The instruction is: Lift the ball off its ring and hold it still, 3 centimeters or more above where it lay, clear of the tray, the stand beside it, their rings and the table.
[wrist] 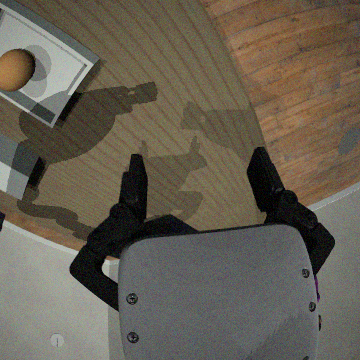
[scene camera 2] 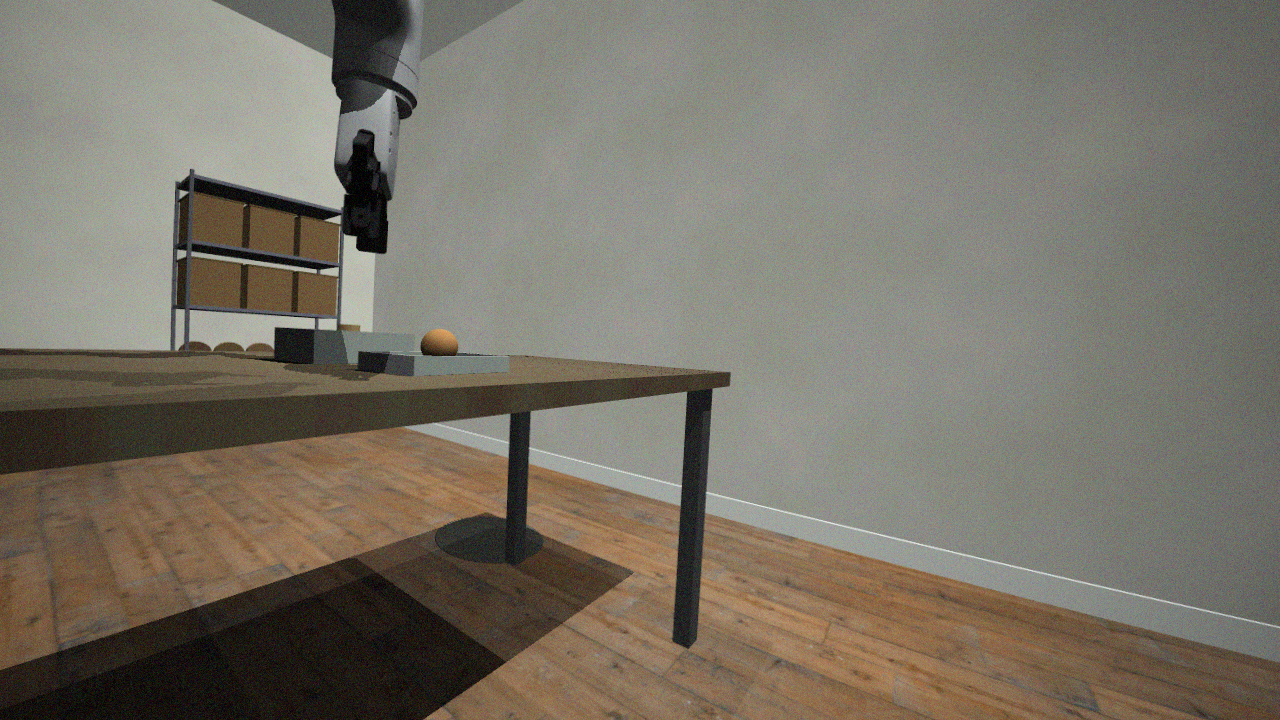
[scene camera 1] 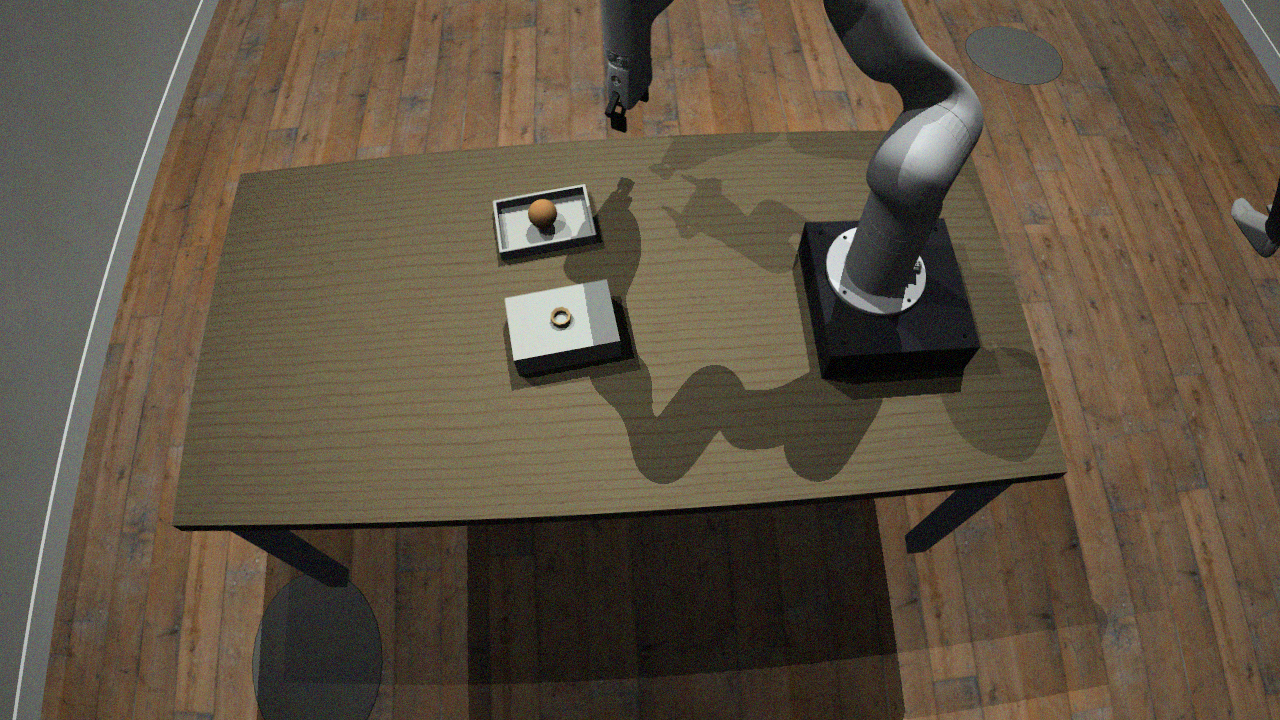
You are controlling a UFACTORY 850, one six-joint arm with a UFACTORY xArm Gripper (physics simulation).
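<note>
An orange ball (scene camera 1: 542, 213) (scene camera 2: 439, 342) (wrist: 16, 70) sits inside the shallow grey-white tray (scene camera 1: 590, 213) (scene camera 2: 460, 364) (wrist: 75, 54); its ring under it is hidden. Beside the tray stands the white-topped stand (scene camera 1: 537, 331) (scene camera 2: 308, 345) (wrist: 11, 172), with a small tan ring (scene camera 1: 552, 321) (scene camera 2: 349, 327) on top. My gripper (scene camera 1: 626, 109) (scene camera 2: 366, 240) (wrist: 198, 161) is open and empty. It hangs high above the table, pointing down, off to one side of the ball. In the wrist view the ball is at the upper left, outside the fingers.
The wooden table (scene camera 1: 358, 402) (scene camera 2: 572, 380) (wrist: 165, 45) carries the tray, the stand and the arm's black base (scene camera 1: 895, 344). The tray's low walls surround the ball. A table edge runs near the gripper in the wrist view. A shelf rack (scene camera 2: 188, 268) with boxes stands in the background.
</note>
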